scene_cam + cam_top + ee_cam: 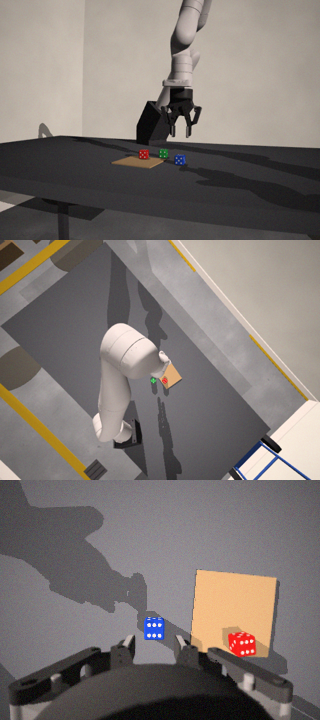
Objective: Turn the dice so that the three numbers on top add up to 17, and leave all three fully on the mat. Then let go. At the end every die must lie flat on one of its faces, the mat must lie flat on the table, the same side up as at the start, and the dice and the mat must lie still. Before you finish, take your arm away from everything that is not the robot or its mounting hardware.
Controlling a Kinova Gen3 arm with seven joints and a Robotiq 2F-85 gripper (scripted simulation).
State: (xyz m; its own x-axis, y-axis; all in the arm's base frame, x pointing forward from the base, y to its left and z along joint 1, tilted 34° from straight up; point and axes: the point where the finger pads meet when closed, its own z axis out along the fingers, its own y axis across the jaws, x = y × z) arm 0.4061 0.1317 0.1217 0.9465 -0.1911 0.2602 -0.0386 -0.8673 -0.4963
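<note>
Right now my hand is 9 cm above the blue die. Also, from my hand: red die: 3 cm behind, 14 cm to the right, 9 cm below; then green die: 9 cm behind, 8 cm to the right, 9 cm below; then tan mat: 2 cm ahead, 14 cm to the right, 10 cm below.
</note>
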